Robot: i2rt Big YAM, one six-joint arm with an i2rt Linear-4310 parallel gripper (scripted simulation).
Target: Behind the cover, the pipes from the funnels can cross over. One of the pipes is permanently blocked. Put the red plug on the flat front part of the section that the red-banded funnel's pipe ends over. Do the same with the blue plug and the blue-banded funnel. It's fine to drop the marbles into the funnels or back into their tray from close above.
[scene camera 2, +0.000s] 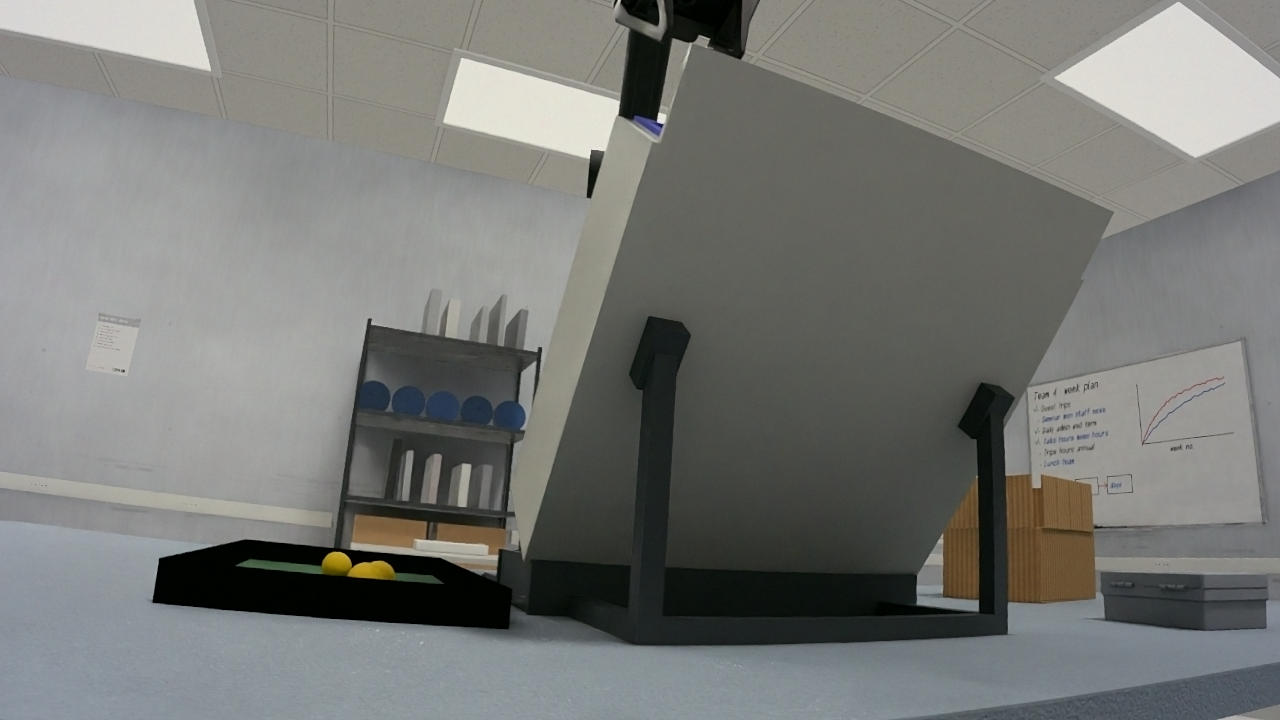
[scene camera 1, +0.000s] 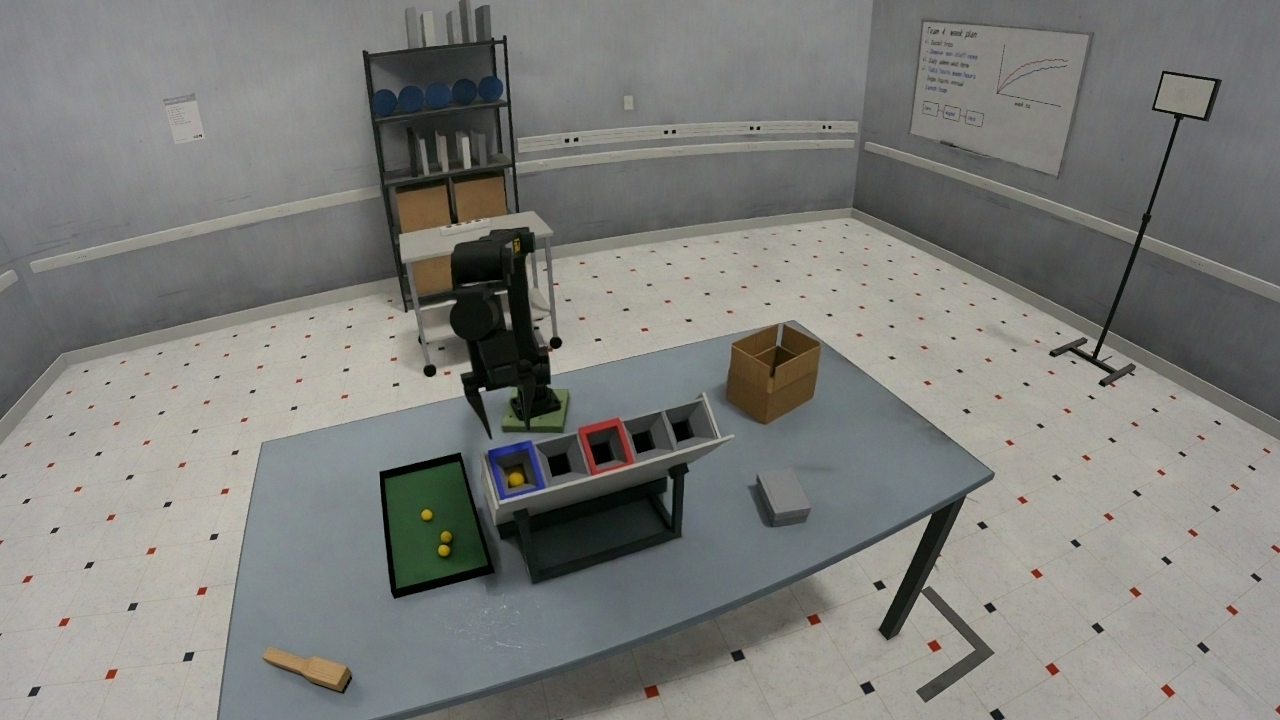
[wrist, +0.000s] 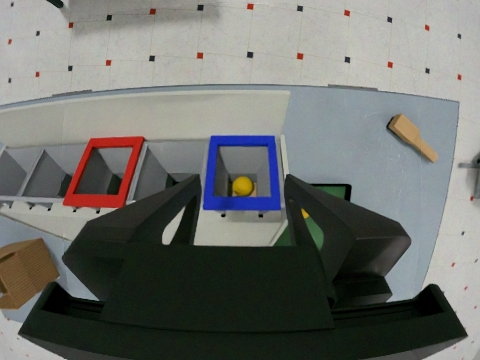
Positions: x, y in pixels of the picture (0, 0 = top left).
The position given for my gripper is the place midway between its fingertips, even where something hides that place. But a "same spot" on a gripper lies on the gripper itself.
my gripper: scene camera 2 703, 48; scene camera 1; wrist
same spot on red band: (wrist: 71, 199) = (scene camera 1: 614, 422)
same spot on my gripper: (scene camera 1: 526, 390) = (wrist: 132, 218)
